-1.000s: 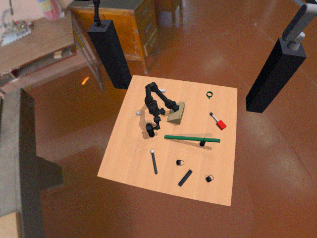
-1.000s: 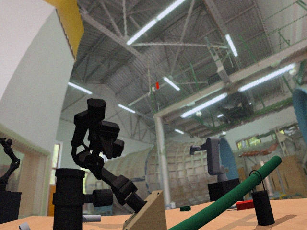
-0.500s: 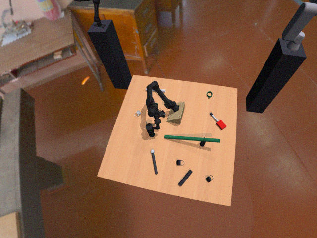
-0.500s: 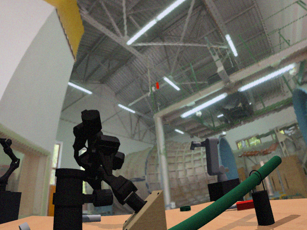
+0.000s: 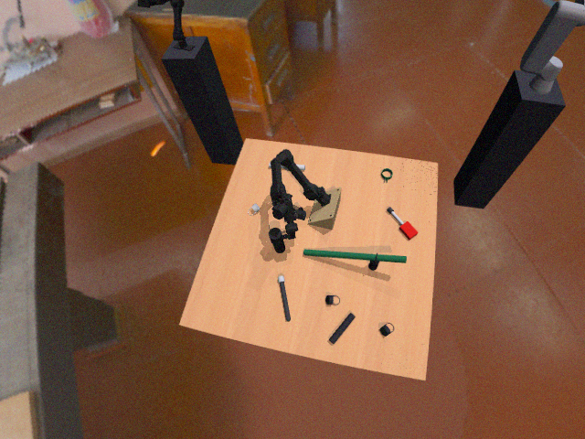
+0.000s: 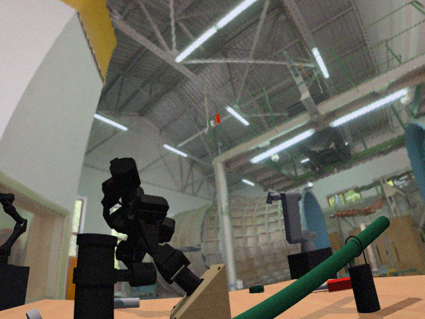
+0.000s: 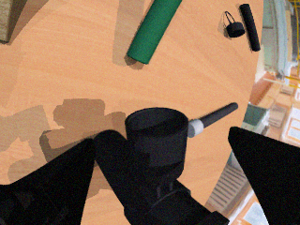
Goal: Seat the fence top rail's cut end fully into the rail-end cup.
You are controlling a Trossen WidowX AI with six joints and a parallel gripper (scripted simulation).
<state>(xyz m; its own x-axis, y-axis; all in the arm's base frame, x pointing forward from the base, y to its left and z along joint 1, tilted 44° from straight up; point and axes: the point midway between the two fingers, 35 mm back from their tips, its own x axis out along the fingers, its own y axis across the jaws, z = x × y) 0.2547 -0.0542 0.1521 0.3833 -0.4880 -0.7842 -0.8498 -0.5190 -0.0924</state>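
The black rail-end cup lies 10 mm ahead of my gripper tip, 20 mm to the right of it and 10 mm below it. The rest, counted from my gripper tip: white clip 170 mm behind, 300 mm to the right, 140 mm below; black bar 420 mm ahead, 320 mm to the left, 140 mm below; small black post 60 mm ahead, 440 mm to the left, 50 mm below.
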